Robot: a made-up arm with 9 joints. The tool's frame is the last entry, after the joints.
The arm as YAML. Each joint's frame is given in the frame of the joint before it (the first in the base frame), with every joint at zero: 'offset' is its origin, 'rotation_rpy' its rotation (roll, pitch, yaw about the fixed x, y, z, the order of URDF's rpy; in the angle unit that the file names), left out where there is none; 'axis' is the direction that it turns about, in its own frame. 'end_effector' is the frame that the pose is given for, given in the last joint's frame.
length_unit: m
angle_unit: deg
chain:
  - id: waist
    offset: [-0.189, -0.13, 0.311]
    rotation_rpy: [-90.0, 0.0, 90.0]
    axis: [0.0, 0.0, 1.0]
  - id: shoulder
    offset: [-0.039, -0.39, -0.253]
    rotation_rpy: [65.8, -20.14, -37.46]
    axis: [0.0, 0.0, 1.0]
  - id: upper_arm
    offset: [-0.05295, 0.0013, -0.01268]
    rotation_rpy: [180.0, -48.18, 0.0]
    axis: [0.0, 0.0, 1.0]
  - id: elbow
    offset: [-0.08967, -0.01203, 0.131]
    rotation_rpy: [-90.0, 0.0, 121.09]
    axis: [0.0, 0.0, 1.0]
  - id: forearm
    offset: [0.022, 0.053, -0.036]
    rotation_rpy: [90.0, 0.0, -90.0]
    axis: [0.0, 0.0, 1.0]
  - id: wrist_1
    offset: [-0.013, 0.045, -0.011]
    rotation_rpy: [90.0, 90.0, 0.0]
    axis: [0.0, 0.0, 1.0]
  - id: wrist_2
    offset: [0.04, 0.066, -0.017]
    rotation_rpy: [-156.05, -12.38, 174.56]
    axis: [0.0, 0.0, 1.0]
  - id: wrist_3
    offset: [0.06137, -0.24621, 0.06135]
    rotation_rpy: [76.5, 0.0, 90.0]
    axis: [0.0, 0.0, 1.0]
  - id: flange
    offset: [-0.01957, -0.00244, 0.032]
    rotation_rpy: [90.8, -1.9, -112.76]
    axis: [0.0, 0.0, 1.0]
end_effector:
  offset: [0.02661, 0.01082, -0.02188]
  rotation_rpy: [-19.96, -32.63, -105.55]
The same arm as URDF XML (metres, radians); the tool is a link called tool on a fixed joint. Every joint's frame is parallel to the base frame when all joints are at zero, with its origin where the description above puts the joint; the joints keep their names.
<robot name="arm">
  <link name="base_link"/>
  <link name="link1"/>
  <link name="link2"/>
  <link name="link3"/>
  <link name="link4"/>
  <link name="link5"/>
  <link name="link6"/>
  <link name="link7"/>
  <link name="link8"/>
  <link name="link9"/>
  <link name="tool"/>
  <joint name="waist" type="continuous">
    <parent link="base_link"/>
    <child link="link1"/>
    <origin xyz="-0.189 -0.13 0.311"/>
    <axis xyz="-1 0 0"/>
  </joint>
  <joint name="shoulder" type="continuous">
    <parent link="link1"/>
    <child link="link2"/>
    <origin xyz="0.253 -0.039 0.39"/>
    <axis xyz="-0.384887 -0.666777 0.638178"/>
  </joint>
  <joint name="upper_arm" type="continuous">
    <parent link="link2"/>
    <child link="link3"/>
    <origin xyz="0.022 -0.031 -0.039"/>
    <axis xyz="0 1 0"/>
  </joint>
  <joint name="elbow" type="continuous">
    <parent link="link3"/>
    <child link="link4"/>
    <origin xyz="0.036 0.131 -0.083"/>
    <axis xyz="0 0 -1"/>
  </joint>
  <joint name="forearm" type="continuous">
    <parent link="link4"/>
    <child link="link5"/>
    <origin xyz="0.022 -0.053 0.036"/>
    <axis xyz="-1 0 0"/>
  </joint>
  <joint name="wrist_1" type="continuous">
    <parent link="link5"/>
    <child link="link6"/>
    <origin xyz="0.011 -0.013 -0.045"/>
    <axis xyz="0 0 1"/>
  </joint>
  <joint name="wrist_2" type="continuous">
    <parent link="link6"/>
    <child link="link7"/>
    <origin xyz="0.04 0.066 -0.017"/>
    <axis xyz="-0.233495 -0.385491 -0.89268"/>
  </joint>
  <joint name="wrist_3" type="continuous">
    <parent link="link7"/>
    <child link="link8"/>
    <origin xyz="-0.074 -0.244 0.056"/>
    <axis xyz="-1 0.0001 0.0001"/>
  </joint>
  <joint name="flange" type="continuous">
    <parent link="link8"/>
    <child link="link9"/>
    <origin xyz="-0.032 -0.017 0.01"/>
    <axis xyz="0.013901 -0.999844 0.0109"/>
  </joint>
  <joint name="tool_joint" type="fixed">
    <parent link="link9"/>
    <child link="tool"/>
    <origin xyz="-0.012 0.022 0.026" rpy="1.0828 0.1942 -0.5705"/>
  </joint>
</robot>

